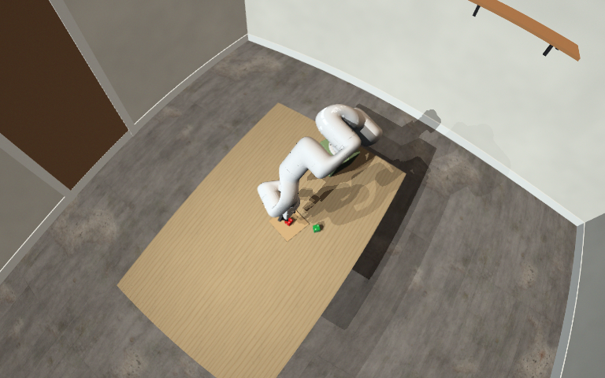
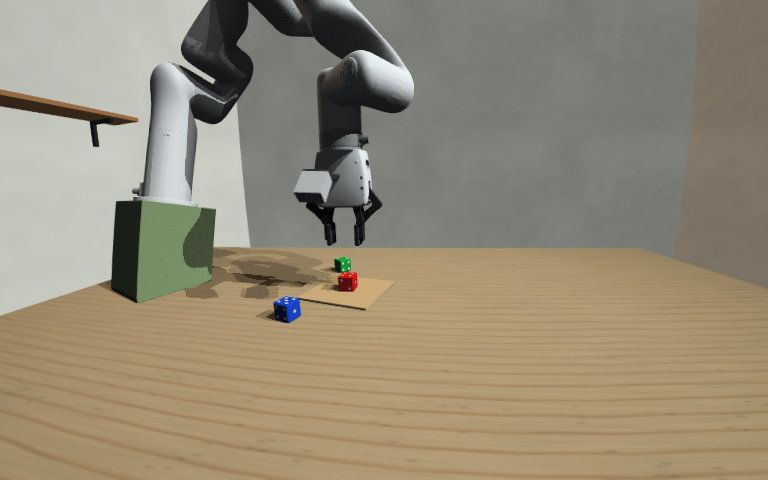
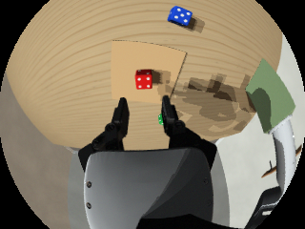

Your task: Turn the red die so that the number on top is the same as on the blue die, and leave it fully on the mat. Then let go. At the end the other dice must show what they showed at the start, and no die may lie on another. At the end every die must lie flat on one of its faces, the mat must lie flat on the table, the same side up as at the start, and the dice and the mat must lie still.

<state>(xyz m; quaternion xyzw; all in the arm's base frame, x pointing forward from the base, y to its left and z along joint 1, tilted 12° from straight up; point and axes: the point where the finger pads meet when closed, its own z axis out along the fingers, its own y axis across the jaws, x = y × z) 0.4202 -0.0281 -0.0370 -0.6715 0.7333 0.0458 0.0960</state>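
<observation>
My hand is 90 mm above the red die. Round my hand: blue die 120 mm to the right, 100 mm below, 70 mm behind; then tan mat 110 mm below; then green die 130 mm to the left, 100 mm below, 40 mm behind.
</observation>
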